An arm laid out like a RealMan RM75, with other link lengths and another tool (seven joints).
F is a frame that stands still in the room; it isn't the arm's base.
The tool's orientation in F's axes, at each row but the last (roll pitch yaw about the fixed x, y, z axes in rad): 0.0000, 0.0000, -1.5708; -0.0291, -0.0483, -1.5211; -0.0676, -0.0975, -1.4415; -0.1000, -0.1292, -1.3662; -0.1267, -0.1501, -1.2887; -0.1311, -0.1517, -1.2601
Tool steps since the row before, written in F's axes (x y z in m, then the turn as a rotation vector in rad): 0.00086, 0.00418, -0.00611, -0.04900, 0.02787, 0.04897; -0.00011, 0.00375, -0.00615, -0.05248, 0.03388, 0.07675; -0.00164, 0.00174, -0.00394, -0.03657, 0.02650, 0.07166; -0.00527, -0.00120, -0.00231, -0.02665, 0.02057, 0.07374; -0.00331, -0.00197, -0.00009, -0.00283, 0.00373, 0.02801; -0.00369, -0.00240, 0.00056, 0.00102, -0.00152, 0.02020
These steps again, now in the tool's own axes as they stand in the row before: -0.00418, 0.00086, -0.00611, -0.02787, -0.04900, 0.04897; -0.00404, 0.00025, -0.00596, -0.03270, -0.05299, 0.07691; -0.00231, -0.00115, -0.00382, -0.02387, -0.03779, 0.07195; -0.00019, -0.00515, -0.00283, -0.01584, -0.02943, 0.07385; 0.00095, -0.00367, -0.00070, -0.00013, -0.00525, 0.02791; 0.00123, -0.00426, -0.00018, 0.00479, -0.00207, 0.01960
